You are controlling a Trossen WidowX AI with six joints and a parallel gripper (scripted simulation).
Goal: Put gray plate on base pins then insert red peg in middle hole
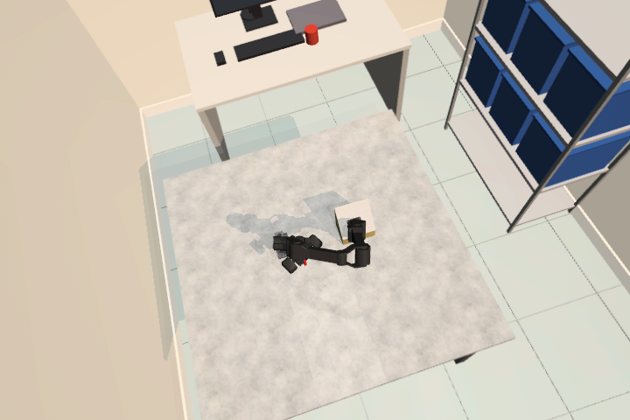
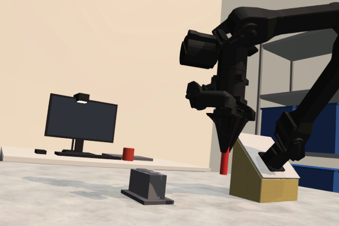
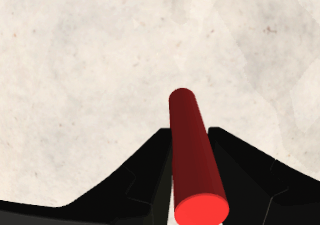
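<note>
The gray plate lies 8 cm ahead of my gripper tip, 16 cm to the right of it and 7 cm below it. Also, from my gripper tip: base 7 cm ahead, 15 cm to the right, 11 cm below; then red peg right at my gripper tip.
</note>
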